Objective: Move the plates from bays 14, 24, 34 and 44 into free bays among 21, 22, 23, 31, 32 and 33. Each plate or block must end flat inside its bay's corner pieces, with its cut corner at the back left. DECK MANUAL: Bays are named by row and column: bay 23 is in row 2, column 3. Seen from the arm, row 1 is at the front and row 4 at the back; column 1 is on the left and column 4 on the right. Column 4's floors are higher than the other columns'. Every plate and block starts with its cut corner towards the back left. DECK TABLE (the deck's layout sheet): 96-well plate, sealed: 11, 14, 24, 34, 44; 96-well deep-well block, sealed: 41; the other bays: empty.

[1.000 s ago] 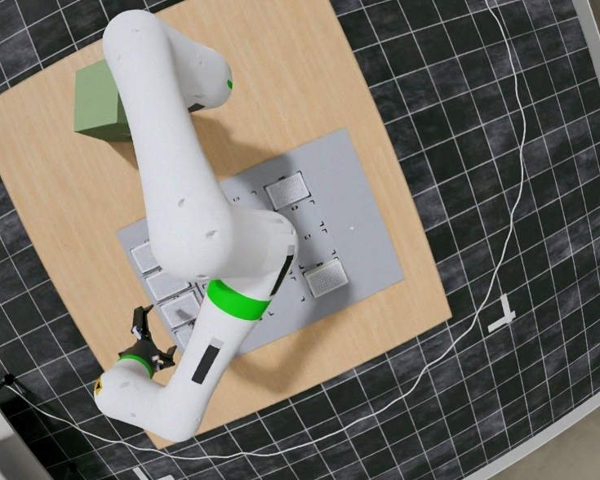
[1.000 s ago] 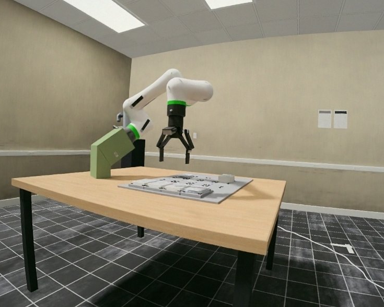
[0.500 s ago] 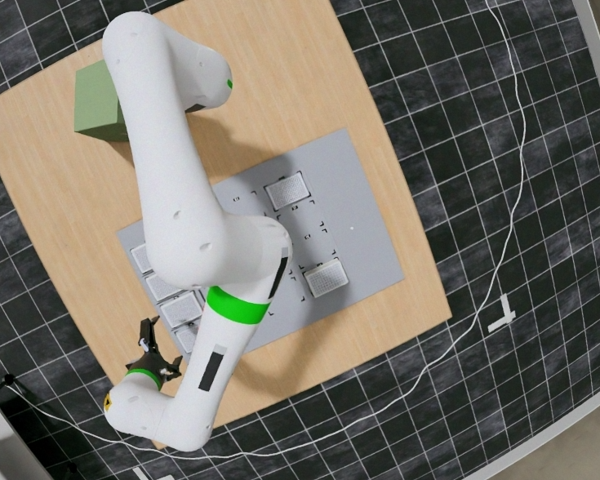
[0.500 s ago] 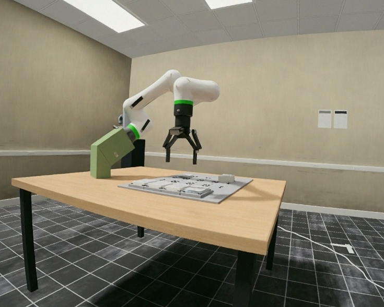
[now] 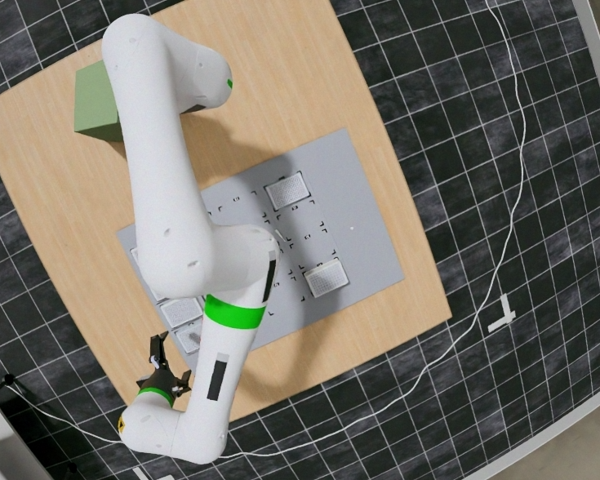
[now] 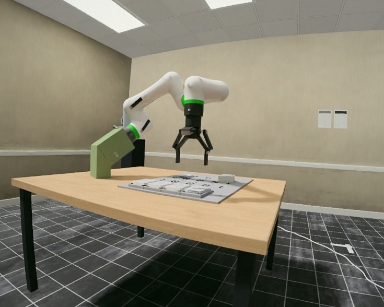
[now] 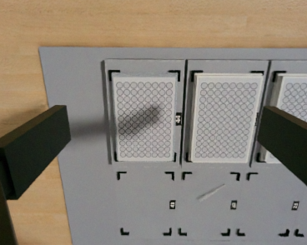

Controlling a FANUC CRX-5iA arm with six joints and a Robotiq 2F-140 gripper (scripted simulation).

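The white block lies 53 cm to the left of my hand, 14 cm below it and 8 cm behind it. Also, from my hand: sealed plate 47 cm to the left, 39 cm behind, 15 cm below.
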